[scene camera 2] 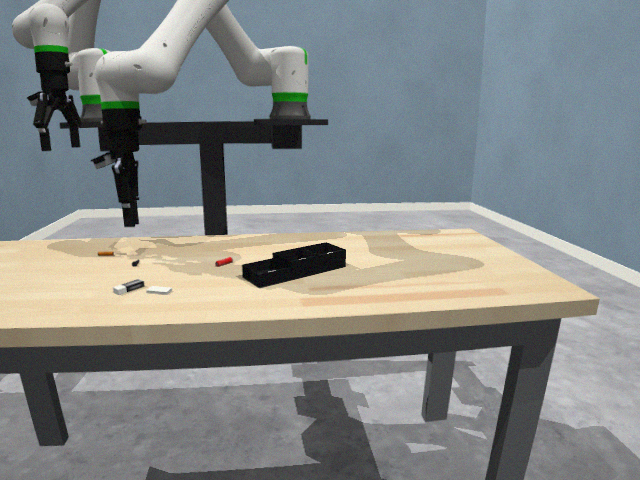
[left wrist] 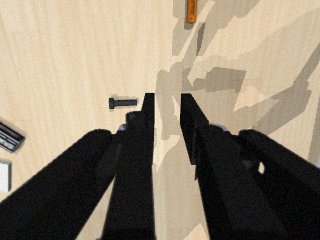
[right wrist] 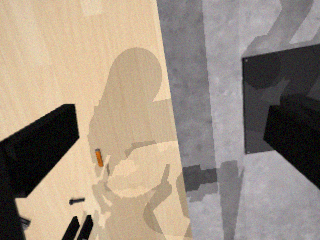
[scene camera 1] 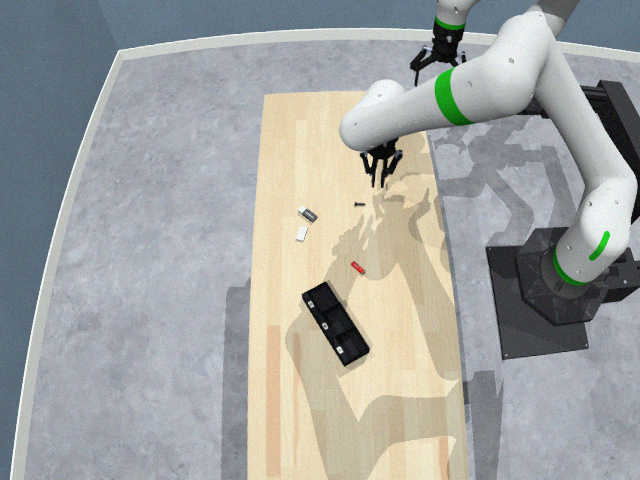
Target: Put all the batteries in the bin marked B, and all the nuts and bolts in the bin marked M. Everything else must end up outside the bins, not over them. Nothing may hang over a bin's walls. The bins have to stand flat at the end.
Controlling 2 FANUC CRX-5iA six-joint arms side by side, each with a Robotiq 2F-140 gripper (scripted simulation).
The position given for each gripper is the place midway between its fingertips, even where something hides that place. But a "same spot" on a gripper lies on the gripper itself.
Scene:
right gripper: scene camera 2; right wrist; scene camera 1 437, 87; not seen in the left wrist view (out of frame)
black three-part bin block: scene camera 2; scene camera 1; not seen in the left wrist view (out of frame); not seen in the right wrist view (out of frame)
same spot on right gripper: (right wrist: 39, 146) = (scene camera 2: 42, 133)
same spot on black three-part bin block: (scene camera 2: 287, 265) = (scene camera 1: 321, 313)

